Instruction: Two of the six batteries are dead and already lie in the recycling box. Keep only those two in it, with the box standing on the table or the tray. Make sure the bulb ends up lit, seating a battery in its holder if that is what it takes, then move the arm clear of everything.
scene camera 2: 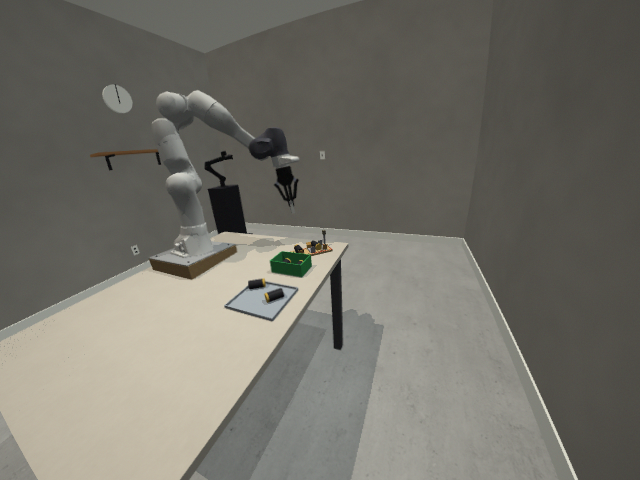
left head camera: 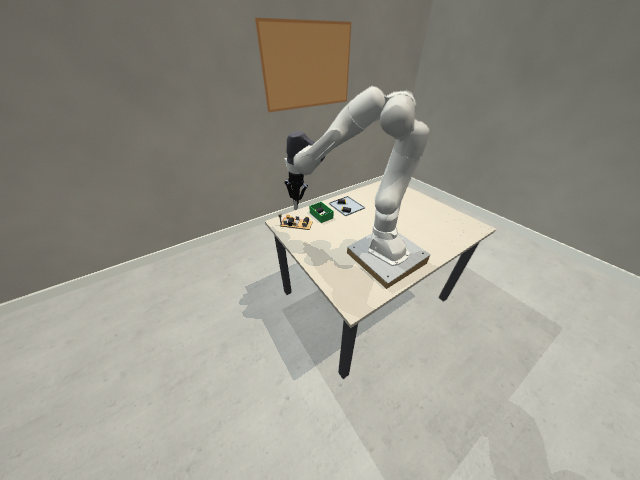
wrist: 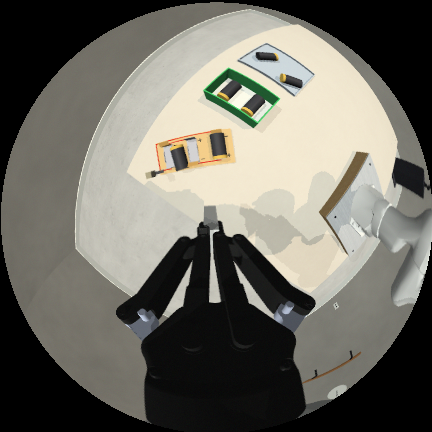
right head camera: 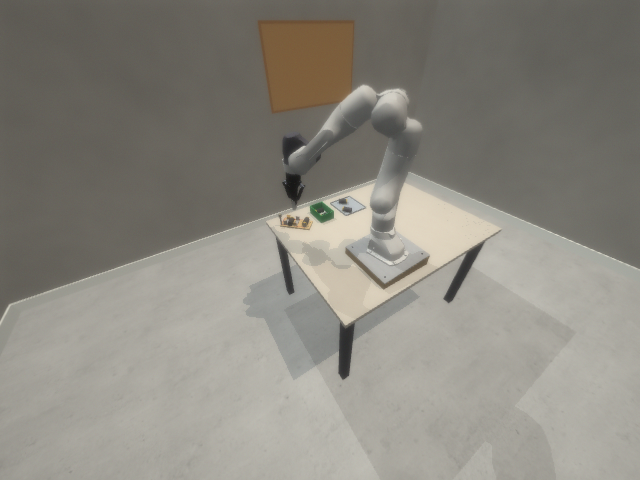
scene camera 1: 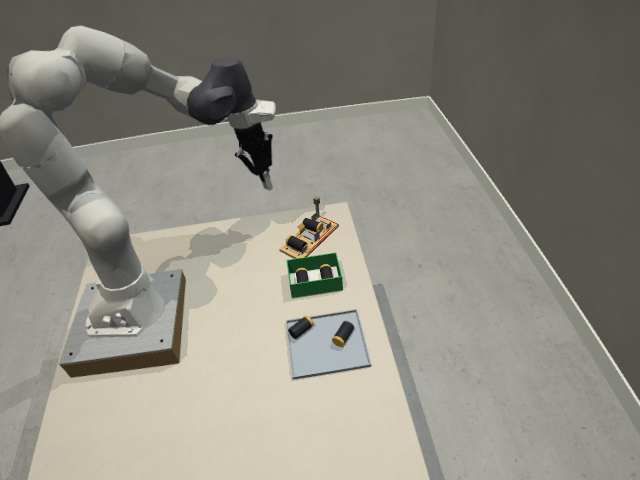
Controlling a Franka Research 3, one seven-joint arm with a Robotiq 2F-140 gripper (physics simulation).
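Observation:
My gripper (left head camera: 296,205) (scene camera 1: 267,182) (scene camera 2: 292,208) (wrist: 209,214) is shut and empty, high above the table corner, apart from the board. The orange holder board (scene camera 1: 289,252) (wrist: 229,155) carries two black batteries with yellow ends. One battery (scene camera 1: 296,243) (wrist: 218,144) lies squarely in the inner holder. The other battery (scene camera 1: 311,224) (wrist: 179,158) lies skewed at the outer holder's grey clips. The bulb (scene camera 1: 316,200) (scene camera 2: 324,233) (wrist: 150,174) on its post looks dull, with no visible glow. The green box (scene camera 1: 316,287) (scene camera 2: 289,266) stands on the table, holding two batteries (scene camera 1: 301,275) (scene camera 1: 326,271).
The grey-blue tray (scene camera 1: 323,359) (scene camera 2: 252,305) lies beyond the box and bears two batteries (scene camera 1: 300,327) (scene camera 1: 343,333). The board lies close to the table corner. The arm's base plate (scene camera 1: 124,346) stands across the table from the box and tray.

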